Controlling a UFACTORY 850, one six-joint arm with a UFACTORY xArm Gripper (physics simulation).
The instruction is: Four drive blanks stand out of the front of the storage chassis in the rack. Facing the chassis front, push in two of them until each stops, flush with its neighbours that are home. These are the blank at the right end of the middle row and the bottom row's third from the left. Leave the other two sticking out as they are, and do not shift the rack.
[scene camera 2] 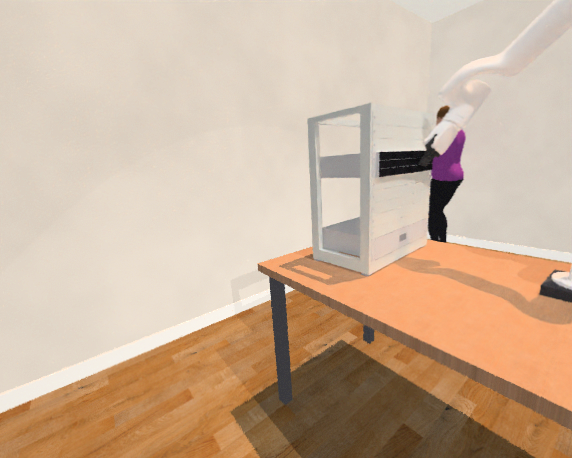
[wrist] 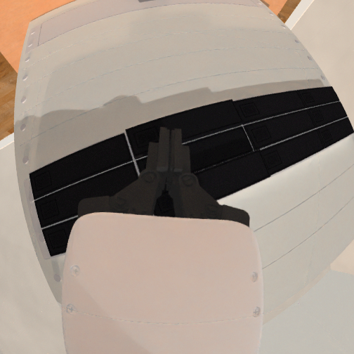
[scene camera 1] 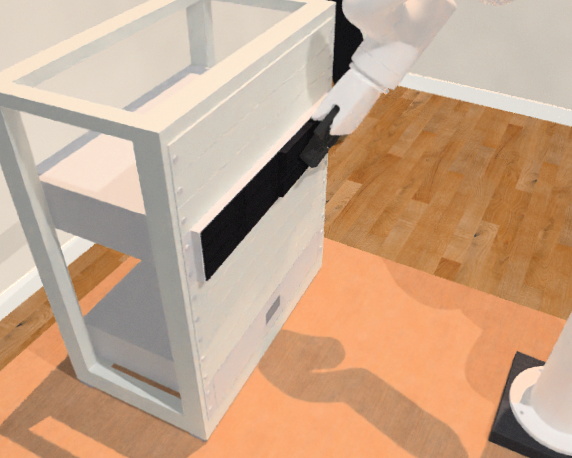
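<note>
My gripper (scene camera 1: 310, 162) (scene camera 2: 424, 163) (wrist: 168, 140) is shut and empty, its fingertips over the bottom row's third blank from the left (scene camera 1: 291, 181) (wrist: 205, 116). Contact cannot be told. The wrist view is upside down. That blank stands slightly proud of its right-hand neighbour. The middle row's right-end blank (wrist: 70, 202) looks level with those above and below it. The top row's third blank (wrist: 240, 177) sticks out. The fourth named blank cannot be picked out; the fingers hide part of the middle row. The chassis (scene camera 1: 196, 245) sits in the rack (scene camera 1: 172, 300) (scene camera 2: 366, 200).
The rack stands upright on the orange table (scene camera 1: 375, 300) (scene camera 2: 450, 325). Pale filler panels lie above and below the chassis. A lower panel has a small grey slot (scene camera 1: 273, 310) (scene camera 2: 403, 237). The robot's dark base plate (scene camera 1: 505, 415) (scene camera 2: 555, 290) is at the right. A person (scene camera 2: 450, 160) stands behind.
</note>
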